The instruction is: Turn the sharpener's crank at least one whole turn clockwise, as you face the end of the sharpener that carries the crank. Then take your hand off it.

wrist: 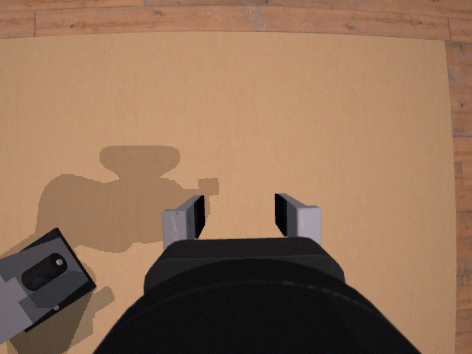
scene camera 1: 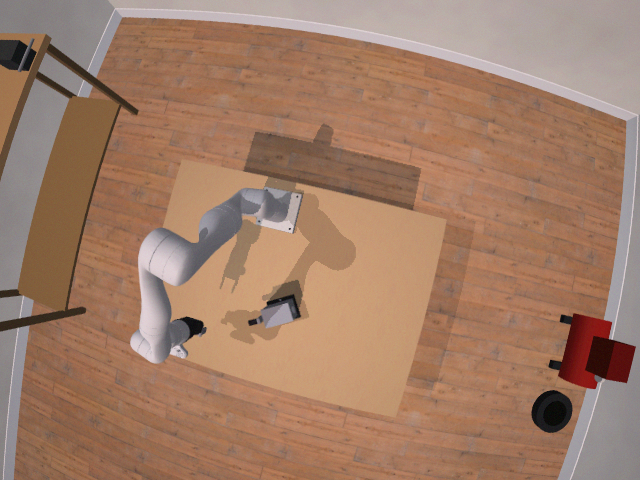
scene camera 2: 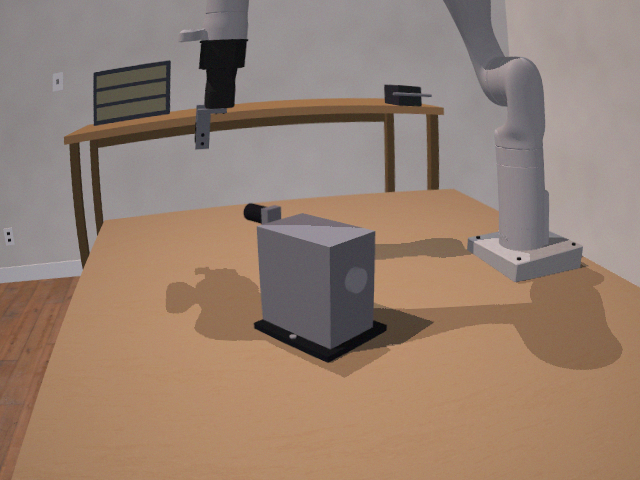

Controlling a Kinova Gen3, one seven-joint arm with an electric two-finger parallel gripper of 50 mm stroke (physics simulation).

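Places are measured from the arm's base along level axes (x ahead, y left, z up), in metres.
Pixels of known places: gripper, fingertip midpoint: (wrist: 239, 209) (scene camera 1: 198, 327) (scene camera 2: 201, 145); arm's base, origin of the base link: (scene camera 1: 277, 211) (scene camera 2: 522, 242).
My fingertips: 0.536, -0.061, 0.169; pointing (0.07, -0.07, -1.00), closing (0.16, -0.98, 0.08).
Note:
For each thing: its middle in the pictures, then the offset to it from my fingertips, as dx, dy, dz. "spot": a spot on its surface instead. Level surfaces: height alone.
- sharpener, surface spot: (scene camera 2: 294, 279) spot: -0.133, +0.276, -0.122
- table, its level: dz -0.201
- black handle, surface spot: (wrist: 44, 273) (scene camera 2: 255, 204) (scene camera 1: 250, 322) spot: -0.091, +0.168, -0.062
The sharpener (scene camera 1: 279, 315) (scene camera 2: 294, 279) (wrist: 12, 305) is a grey box on a black base plate, upright on the table (scene camera 1: 361, 310) (scene camera 2: 206, 413) (wrist: 350, 125). Its crank has a grey arm (scene camera 2: 270, 214) and a black handle (scene camera 1: 253, 321) (scene camera 2: 253, 212) (wrist: 44, 273). In scene camera 2 the arm shows above the box's top edge, at the far end; the rest of the crank is hidden. My gripper (scene camera 1: 204, 331) (scene camera 2: 202, 143) (wrist: 239, 209) is open and empty, high above the table, off the crank's end and apart from it. In the wrist view the sharpener lies at lower left.
The arm's white base (scene camera 1: 294, 206) (scene camera 2: 547, 260) is bolted to the table. A side table (scene camera 1: 67, 206) (scene camera 2: 310, 105) by the wall holds a panel (scene camera 2: 131, 93) and a black box (scene camera 1: 14, 54) (scene camera 2: 403, 95). A red machine (scene camera 1: 584, 351) and a black tyre-like ring (scene camera 1: 537, 411) stand far right.

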